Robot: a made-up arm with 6 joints.
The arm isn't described. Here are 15 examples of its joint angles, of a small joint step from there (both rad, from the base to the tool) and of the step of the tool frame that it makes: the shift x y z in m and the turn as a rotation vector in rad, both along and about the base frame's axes.
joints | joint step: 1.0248 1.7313 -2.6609 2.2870 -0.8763 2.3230 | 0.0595 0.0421 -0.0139 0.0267 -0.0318 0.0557
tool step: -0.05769 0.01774 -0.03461 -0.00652 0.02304 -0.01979
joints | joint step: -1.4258 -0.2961 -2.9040 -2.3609 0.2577 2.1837 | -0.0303 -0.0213 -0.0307 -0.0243 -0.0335 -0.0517
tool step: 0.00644 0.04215 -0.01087 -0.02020 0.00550 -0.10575
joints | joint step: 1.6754 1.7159 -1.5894 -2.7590 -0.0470 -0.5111 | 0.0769 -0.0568 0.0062 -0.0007 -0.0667 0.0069
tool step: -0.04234 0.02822 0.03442 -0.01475 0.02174 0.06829
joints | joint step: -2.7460 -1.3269 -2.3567 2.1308 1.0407 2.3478 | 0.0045 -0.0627 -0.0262 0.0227 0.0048 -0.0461
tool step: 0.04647 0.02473 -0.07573 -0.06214 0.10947 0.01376
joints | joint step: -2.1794 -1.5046 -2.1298 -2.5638 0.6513 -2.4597 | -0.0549 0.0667 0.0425 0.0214 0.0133 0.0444
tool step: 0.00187 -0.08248 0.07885 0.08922 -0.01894 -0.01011
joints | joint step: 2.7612 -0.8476 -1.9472 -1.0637 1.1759 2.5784 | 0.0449 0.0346 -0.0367 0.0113 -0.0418 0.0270
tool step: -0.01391 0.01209 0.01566 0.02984 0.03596 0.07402
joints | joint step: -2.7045 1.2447 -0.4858 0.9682 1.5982 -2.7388 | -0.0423 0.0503 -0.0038 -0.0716 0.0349 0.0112
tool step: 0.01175 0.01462 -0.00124 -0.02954 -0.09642 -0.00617
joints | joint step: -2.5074 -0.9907 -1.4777 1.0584 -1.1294 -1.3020 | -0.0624 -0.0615 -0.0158 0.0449 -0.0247 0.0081
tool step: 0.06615 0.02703 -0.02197 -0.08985 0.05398 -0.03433
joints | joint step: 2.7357 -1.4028 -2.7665 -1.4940 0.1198 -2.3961 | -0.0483 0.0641 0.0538 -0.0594 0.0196 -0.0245
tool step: -0.06425 -0.02636 0.10703 -0.12360 -0.07746 -0.07961
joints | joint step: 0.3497 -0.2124 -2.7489 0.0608 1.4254 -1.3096 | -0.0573 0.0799 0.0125 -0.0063 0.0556 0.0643
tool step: 0.10071 0.02862 -0.01437 0.00849 0.16255 -0.06957
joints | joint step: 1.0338 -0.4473 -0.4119 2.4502 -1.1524 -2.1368 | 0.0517 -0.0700 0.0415 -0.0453 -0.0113 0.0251
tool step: -0.01504 -0.01143 0.00478 0.00955 -0.05457 0.05532
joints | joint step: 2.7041 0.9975 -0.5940 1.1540 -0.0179 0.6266 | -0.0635 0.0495 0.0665 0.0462 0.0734 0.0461
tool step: 0.08045 -0.02567 -0.00884 -0.08279 -0.12053 -0.17615
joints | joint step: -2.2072 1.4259 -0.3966 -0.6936 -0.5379 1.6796 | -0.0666 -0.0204 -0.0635 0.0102 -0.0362 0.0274
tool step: -0.03981 -0.03563 -0.02018 -0.07485 0.07090 -0.11352
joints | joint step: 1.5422 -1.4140 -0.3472 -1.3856 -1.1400 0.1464 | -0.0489 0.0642 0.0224 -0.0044 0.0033 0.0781
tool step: -0.00008 0.03757 -0.00815 -0.15529 0.03492 -0.03508
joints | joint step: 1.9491 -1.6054 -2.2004 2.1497 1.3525 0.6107 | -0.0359 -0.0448 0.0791 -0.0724 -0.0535 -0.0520
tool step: -0.04006 0.00332 0.00357 -0.05577 0.09503 -0.06034
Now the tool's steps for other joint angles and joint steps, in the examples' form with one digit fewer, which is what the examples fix.
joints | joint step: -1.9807 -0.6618 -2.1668 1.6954 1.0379 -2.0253 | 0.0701 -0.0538 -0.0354 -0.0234 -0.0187 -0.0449
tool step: 0.0116 0.0869 -0.0138 -0.1201 0.0368 0.0190
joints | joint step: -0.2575 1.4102 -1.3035 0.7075 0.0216 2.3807 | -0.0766 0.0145 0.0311 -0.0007 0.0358 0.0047
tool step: -0.0499 -0.0298 -0.0131 0.0427 0.0633 -0.0835
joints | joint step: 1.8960 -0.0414 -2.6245 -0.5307 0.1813 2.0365 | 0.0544 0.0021 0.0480 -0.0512 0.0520 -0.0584
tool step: -0.0230 0.0349 -0.0094 -0.0816 -0.0693 -0.0490
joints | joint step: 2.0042 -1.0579 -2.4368 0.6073 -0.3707 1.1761 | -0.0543 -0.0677 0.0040 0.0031 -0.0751 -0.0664
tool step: -0.0182 -0.0721 -0.0691 0.0690 0.1185 -0.0836
